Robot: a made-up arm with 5 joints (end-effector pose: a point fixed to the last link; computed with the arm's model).
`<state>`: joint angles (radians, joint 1 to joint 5).
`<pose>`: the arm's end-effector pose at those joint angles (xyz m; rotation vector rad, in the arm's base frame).
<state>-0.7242 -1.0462 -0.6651 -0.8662 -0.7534</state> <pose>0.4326 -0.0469 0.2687 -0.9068 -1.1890 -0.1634</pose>
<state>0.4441 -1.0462 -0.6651 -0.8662 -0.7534</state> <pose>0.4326 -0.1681 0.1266 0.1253 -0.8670 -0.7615</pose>
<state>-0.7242 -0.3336 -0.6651 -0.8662 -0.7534</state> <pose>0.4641 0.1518 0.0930 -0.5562 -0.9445 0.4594</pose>
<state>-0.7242 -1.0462 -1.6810 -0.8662 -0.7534</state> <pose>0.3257 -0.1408 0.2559 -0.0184 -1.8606 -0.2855</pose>
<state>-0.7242 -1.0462 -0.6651 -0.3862 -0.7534</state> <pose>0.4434 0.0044 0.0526 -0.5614 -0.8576 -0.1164</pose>
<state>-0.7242 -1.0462 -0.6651 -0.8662 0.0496</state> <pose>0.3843 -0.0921 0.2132 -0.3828 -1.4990 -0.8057</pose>
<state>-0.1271 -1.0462 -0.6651 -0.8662 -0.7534</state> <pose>0.4326 -0.1302 0.2142 -0.3809 -1.0529 -0.4894</pose>
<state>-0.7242 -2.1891 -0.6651 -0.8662 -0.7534</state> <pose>0.0742 -0.2023 0.4062 -1.3684 -1.3951 -1.2852</pose>
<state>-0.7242 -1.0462 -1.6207 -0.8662 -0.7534</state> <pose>0.3299 -0.1341 0.2599 -0.0765 -1.8271 -0.2791</pose>
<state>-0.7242 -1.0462 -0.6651 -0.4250 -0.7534</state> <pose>0.4455 -0.0024 0.0693 -0.5891 -0.8846 -0.1203</pose>
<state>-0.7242 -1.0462 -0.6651 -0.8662 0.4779</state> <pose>0.3737 -0.0983 0.1679 -0.0576 -1.6043 -1.1400</pose>
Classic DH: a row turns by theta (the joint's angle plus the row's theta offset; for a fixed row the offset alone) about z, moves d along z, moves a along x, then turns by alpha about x. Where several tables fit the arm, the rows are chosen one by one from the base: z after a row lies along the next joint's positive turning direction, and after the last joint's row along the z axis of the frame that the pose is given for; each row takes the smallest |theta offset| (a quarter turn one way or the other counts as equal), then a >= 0, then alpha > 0; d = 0 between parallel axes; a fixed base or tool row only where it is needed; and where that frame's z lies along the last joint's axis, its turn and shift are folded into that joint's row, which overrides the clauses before.
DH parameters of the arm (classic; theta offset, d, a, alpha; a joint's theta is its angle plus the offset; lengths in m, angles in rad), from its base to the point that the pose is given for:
base (fixed): 1.5708 0.106 0 1.5708
joint 1: 0 0.092 0.032 -1.5708
joint 2: 0 -0.056 0.21 -1.5708
joint 3: -1.5708 0.086 0.346 -1.5708
joint 4: -1.5708 0.099 0.02 1.5708
joint 5: 0.8494 0 -0.1105 3.1416
tool (fixed): -2.2922 -0.459 0 0

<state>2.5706 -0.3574 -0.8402 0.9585 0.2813</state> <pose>-0.2683 -0.2790 0.3050 -2.6195 -0.5446 -1.0730</pose>
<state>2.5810 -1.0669 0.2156 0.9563 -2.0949</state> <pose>0.2447 -0.5186 0.4697 -2.4568 0.9687 -0.5403</pose>
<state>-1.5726 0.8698 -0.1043 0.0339 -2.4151</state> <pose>-0.3147 -0.1461 -0.1106 -0.2672 -2.1382 -2.2410</pose>
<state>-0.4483 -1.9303 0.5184 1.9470 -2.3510</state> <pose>0.8816 0.3797 0.2533 1.3307 -0.7115 -0.0497</pose>
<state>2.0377 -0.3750 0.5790 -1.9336 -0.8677</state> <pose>0.6082 -0.5667 0.3739 0.1984 -1.2978 -0.6047</pose>
